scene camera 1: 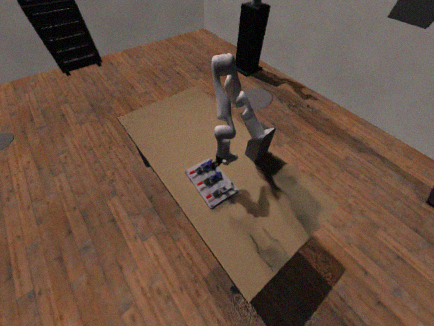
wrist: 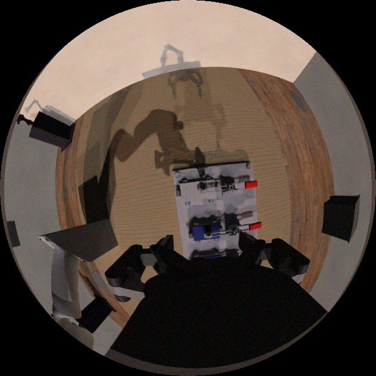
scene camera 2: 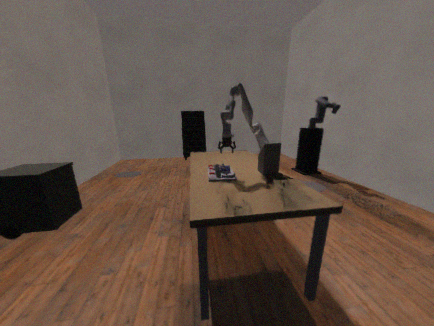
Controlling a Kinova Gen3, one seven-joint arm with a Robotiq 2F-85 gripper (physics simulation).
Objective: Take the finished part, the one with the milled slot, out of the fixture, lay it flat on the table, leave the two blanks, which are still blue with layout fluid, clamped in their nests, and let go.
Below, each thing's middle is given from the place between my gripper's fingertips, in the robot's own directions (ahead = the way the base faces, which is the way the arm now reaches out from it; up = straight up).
Labels:
I see my gripper 40 mm short of the fixture plate [scene camera 1: 204, 190], 50 mm to the left of it and 190 mm above it.

